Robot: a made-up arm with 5 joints.
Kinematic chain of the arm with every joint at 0, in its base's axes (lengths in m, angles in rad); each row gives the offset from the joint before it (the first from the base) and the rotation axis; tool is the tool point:
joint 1: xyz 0 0 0.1 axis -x
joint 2: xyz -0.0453 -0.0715 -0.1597 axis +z
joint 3: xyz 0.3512 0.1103 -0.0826 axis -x
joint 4: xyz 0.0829 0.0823 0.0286 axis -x
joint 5: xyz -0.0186 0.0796 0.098 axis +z
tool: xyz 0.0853 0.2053 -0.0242
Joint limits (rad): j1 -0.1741..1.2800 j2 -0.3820..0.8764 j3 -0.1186..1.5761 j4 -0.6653..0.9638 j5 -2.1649..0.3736
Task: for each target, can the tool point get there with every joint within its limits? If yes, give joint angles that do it. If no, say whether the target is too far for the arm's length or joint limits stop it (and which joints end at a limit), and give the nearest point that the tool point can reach.
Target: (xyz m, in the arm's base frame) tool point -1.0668 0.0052 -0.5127
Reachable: no: too far | nearest point -0.1670 0.0053 -0.5243 | short by 0.900 m
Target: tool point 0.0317 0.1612 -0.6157
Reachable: yes | joints 0.7155 0.7627 0.5439 0.3614 -0.0626
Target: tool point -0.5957 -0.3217 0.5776
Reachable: no: joint limits stop it (at a limit: joint 1, joint 2, joint 3, joint 4, joint 5) | nearest point -0.0457 0.4576 0.2427 | short by 1.011 m
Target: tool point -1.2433 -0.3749 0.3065
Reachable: no: too far | nearest point -0.1659 -0.1003 -0.5307 | short by 1.392 m
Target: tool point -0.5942 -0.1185 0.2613
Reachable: no: joint limits stop it (at a limit: joint 1, joint 2, joint 3, joint 4, joint 5) | nearest point -0.0457 0.4576 0.2427 | short by 0.796 m
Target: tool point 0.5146 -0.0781 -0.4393
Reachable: yes | joints 0.6197 -0.0356 0.5209 0.7581 -0.2451
